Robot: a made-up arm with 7 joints. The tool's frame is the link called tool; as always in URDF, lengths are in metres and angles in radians. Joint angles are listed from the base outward.
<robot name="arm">
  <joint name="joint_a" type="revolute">
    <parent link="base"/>
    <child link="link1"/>
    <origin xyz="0 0 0.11"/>
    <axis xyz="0 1 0"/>
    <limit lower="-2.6" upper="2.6"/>
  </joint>
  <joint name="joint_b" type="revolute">
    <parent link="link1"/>
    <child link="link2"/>
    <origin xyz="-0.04 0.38 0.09"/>
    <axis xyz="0 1 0"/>
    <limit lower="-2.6" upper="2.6"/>
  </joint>
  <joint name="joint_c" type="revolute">
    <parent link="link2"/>
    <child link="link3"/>
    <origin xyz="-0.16 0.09 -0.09"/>
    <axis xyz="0 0 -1"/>
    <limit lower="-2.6" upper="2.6"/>
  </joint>
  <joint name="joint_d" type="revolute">
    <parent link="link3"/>
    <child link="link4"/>
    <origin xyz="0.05 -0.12 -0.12"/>
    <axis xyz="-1 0 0"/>
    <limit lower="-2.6" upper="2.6"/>
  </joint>
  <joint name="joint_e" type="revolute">
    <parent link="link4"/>
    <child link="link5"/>
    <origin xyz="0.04 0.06 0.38"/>
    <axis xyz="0 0 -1"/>
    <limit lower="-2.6" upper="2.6"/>
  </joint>
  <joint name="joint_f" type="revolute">
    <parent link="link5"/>
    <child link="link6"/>
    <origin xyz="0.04 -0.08 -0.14"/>
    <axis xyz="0 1 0"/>
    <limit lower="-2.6" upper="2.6"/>
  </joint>
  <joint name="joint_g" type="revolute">
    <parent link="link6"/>
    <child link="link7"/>
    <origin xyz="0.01 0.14 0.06"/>
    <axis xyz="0 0 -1"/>
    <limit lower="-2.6" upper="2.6"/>
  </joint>
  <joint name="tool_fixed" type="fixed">
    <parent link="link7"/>
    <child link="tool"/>
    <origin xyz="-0.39 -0.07 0"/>
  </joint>
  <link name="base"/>
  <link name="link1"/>
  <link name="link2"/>
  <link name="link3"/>
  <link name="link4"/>
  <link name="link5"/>
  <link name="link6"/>
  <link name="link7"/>
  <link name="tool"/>
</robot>
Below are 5 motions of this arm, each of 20 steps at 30 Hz.
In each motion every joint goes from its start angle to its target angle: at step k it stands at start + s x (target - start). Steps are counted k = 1, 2, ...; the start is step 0. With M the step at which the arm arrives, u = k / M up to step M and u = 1 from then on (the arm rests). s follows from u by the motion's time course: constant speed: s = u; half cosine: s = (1 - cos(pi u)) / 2; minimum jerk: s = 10 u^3 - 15 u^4 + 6 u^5.
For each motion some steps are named. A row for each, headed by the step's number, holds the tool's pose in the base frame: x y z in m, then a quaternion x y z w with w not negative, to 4 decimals.
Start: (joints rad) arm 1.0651 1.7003 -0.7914 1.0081 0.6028 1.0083 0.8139
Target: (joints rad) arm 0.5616 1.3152 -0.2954 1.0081 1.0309 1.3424 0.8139
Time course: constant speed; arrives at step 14
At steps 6, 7, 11, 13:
6: 0.0736 1.0379 0.4562 -0.6906 0.6973 0.0804 0.1741
7: 0.0392 1.0412 0.4281 -0.7084 0.6828 0.0371 0.1748
11: -0.0535 1.0323 0.2910 -0.7473 0.6248 -0.1475 0.1715
13: -0.0702 1.0151 0.2164 -0.7467 0.5962 -0.2435 0.1665

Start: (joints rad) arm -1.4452 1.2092 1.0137 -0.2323 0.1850 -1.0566 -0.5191
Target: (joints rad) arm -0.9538 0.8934 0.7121 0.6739 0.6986 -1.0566 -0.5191
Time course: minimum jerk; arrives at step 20
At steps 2, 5, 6, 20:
2: -0.4338 0.4375 -0.2245 -0.2616 -0.4780 -0.3758 0.7496
5: -0.4381 0.4419 -0.2036 -0.2981 -0.4450 -0.3653 0.7614
6: -0.4398 0.4450 -0.1912 -0.3216 -0.4248 -0.3580 0.7667
20: -0.4275 0.4940 -0.0978 -0.6605 -0.2166 -0.2101 0.6875

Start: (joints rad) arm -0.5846 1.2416 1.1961 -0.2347 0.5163 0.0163 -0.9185
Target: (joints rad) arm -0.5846 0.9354 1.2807 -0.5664 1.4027 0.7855 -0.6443
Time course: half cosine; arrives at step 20
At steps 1, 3, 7, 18, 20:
1: -0.4584 0.5115 0.5208 -0.0364 0.2167 -0.3955 0.8918
3: -0.4558 0.5237 0.5178 -0.0167 0.2066 -0.4270 0.8802
7: -0.4374 0.5651 0.5107 0.0843 0.1563 -0.5551 0.8126
18: -0.4266 0.5447 0.5529 0.4776 -0.0195 -0.7536 0.4512
20: -0.4302 0.5409 0.5546 0.4913 -0.0252 -0.7538 0.4357

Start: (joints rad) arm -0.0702 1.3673 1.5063 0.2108 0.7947 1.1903 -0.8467
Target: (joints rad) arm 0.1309 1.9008 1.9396 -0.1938 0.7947 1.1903 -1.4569
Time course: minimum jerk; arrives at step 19
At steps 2, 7, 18, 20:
2: 0.1087 0.5521 0.5960 0.0281 0.4205 -0.7823 0.4587
7: 0.1230 0.5815 0.6336 0.0053 0.3968 -0.7728 0.4954
18: 0.1725 0.6867 0.6832 -0.1061 0.3672 -0.6596 0.6472
20: 0.1726 0.6868 0.6832 -0.1064 0.3672 -0.6592 0.6475

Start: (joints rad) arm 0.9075 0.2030 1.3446 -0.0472 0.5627 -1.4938 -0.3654
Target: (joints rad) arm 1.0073 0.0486 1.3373 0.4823 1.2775 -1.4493 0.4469
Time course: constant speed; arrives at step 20
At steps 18, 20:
18: -0.3599 0.2777 0.1179 -0.9302 -0.2150 -0.1359 0.2645
20: -0.3558 0.2405 0.1117 -0.9318 -0.2552 -0.1202 0.2284

